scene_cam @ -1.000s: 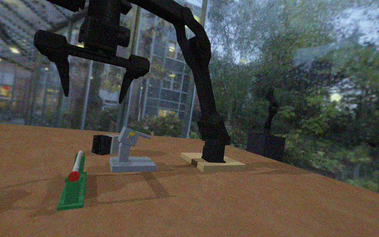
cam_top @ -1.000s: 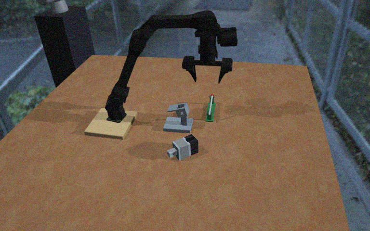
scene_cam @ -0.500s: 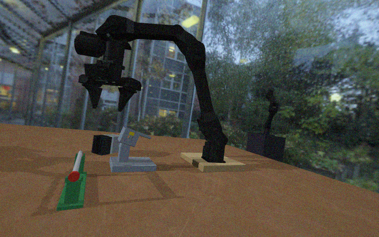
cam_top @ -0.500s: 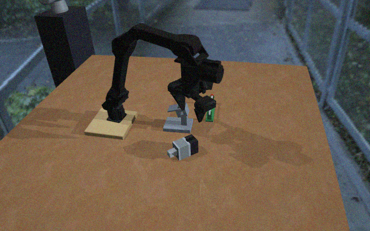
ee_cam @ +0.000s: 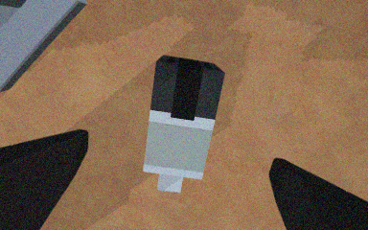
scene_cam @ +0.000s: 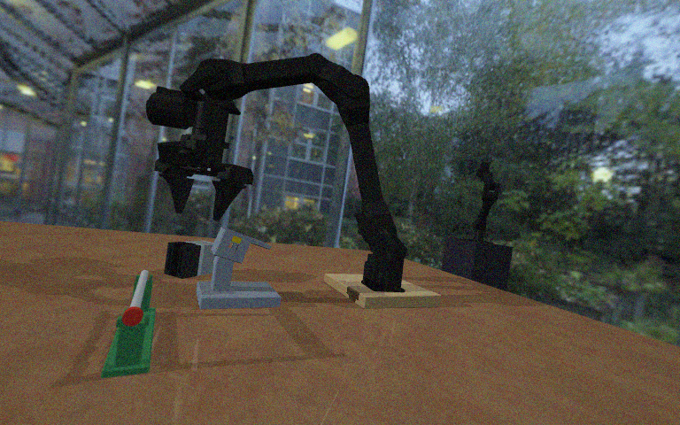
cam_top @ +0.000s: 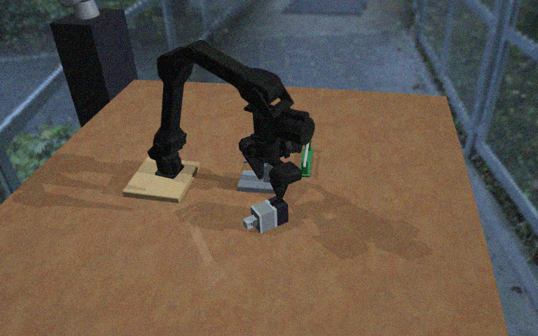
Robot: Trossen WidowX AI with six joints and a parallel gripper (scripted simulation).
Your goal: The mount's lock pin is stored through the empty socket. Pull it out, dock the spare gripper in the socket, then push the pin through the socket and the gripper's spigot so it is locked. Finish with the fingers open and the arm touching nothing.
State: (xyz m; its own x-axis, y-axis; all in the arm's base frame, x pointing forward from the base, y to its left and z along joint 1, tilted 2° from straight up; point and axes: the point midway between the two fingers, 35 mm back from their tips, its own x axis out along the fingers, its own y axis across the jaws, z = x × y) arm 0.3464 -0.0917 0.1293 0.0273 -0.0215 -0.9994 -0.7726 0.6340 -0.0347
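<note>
Now: the spare gripper 80 mm below my gripper tip, 20 mm to the right of it and 10 mm behind it. Round my gripper tip: socket: 140 mm to the left, 80 mm behind, 60 mm below; green cradle: 270 mm to the left, 80 mm below, 10 mm ahead.
</note>
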